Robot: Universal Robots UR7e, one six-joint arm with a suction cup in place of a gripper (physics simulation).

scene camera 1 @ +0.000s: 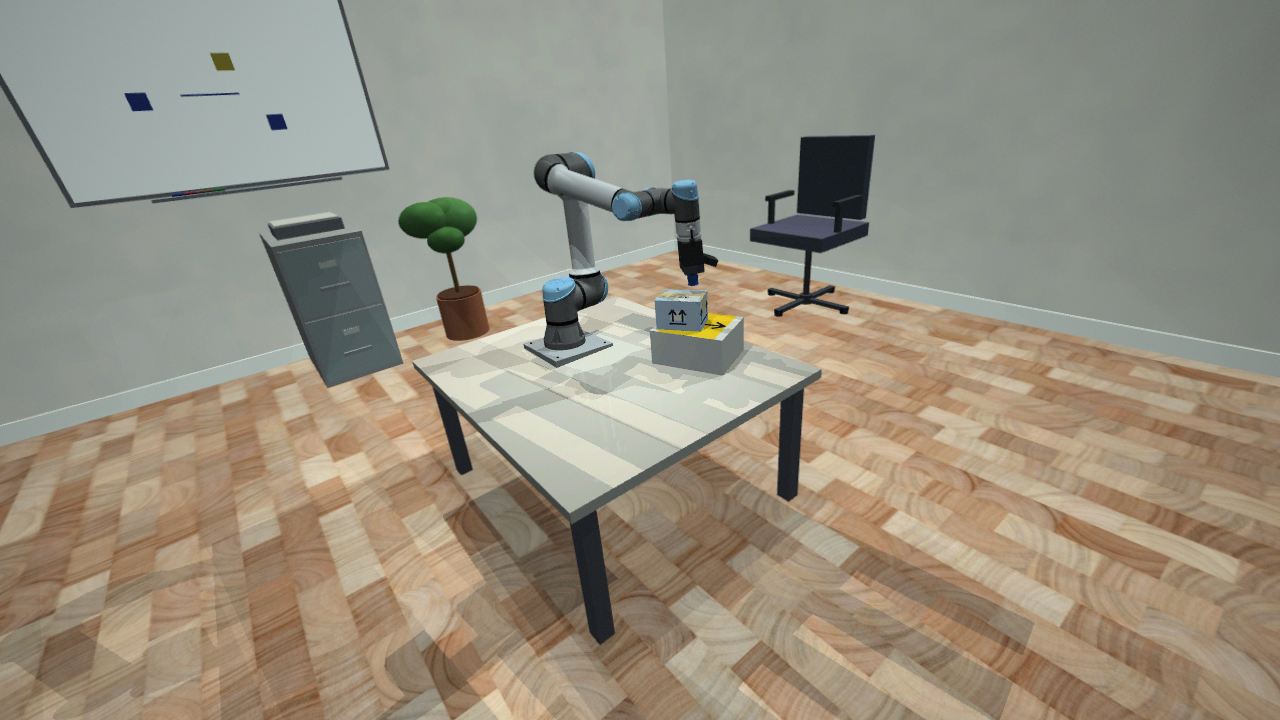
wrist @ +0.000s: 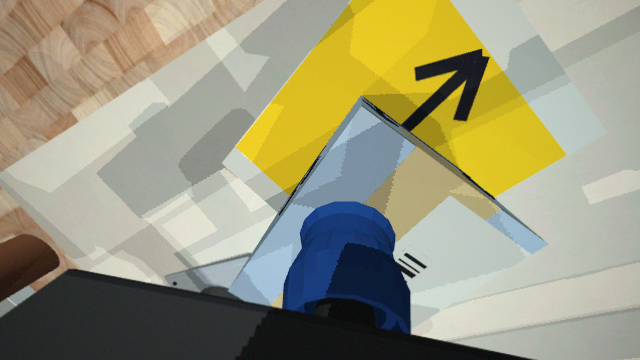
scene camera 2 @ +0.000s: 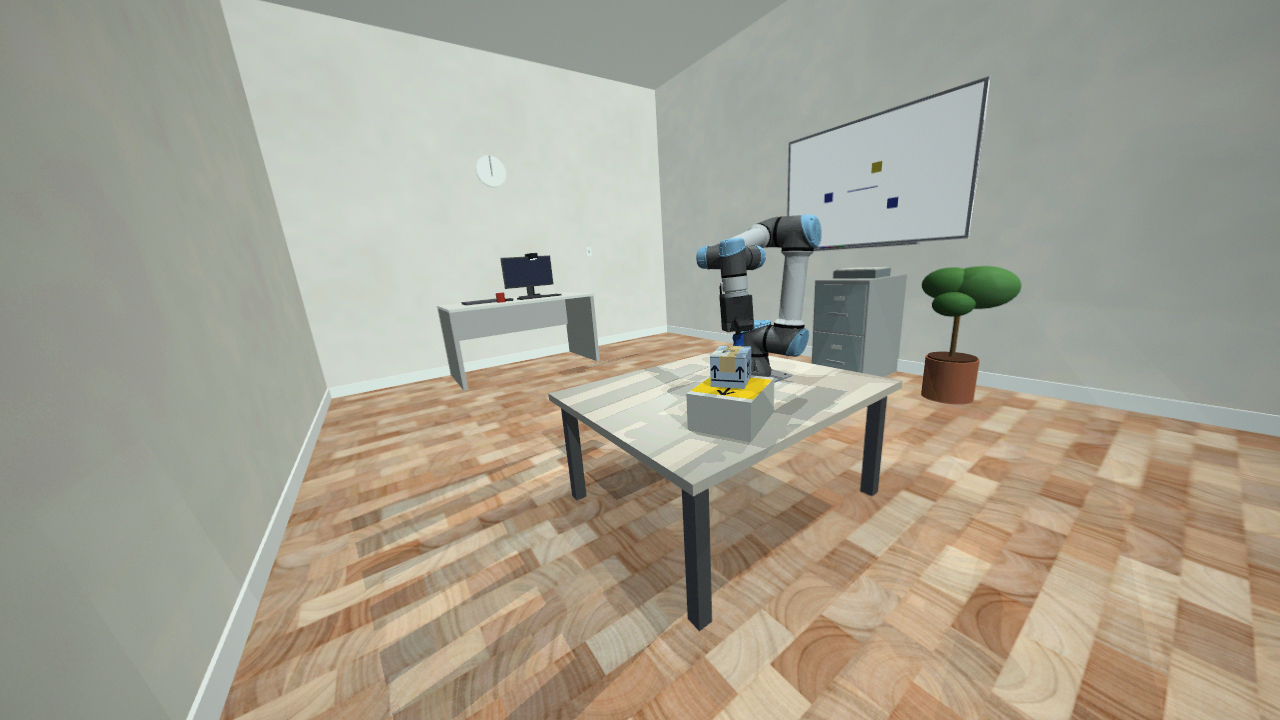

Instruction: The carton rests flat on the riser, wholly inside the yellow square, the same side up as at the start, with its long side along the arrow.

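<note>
The carton (scene camera 1: 678,313) (scene camera 2: 727,374) (wrist: 360,150), pale blue with tan tape and a white label, sits flat on the grey riser (scene camera 1: 689,351) (scene camera 2: 720,416) (wrist: 575,120). Its printed arrows point up. In the wrist view it overlaps the edge of the yellow square (scene camera 1: 716,333) (scene camera 2: 756,385) (wrist: 400,35) on the arrow's tail side, so part of it lies outside. One side runs roughly along the black arrow (wrist: 440,95); which side is longer is hard to tell. My gripper (scene camera 1: 691,281) (scene camera 2: 738,342) (wrist: 347,212), a blue suction cup, is open, with a small gap above the carton.
The riser stands on the table (scene camera 1: 572,447) (scene camera 2: 626,420), beside the arm's base plate (scene camera 1: 568,349). Farther off are an office chair (scene camera 1: 810,232), a potted plant (scene camera 1: 461,308) (scene camera 2: 950,376), a filing cabinet (scene camera 1: 335,304) (scene camera 2: 841,322) and a desk (scene camera 2: 519,313) with a monitor.
</note>
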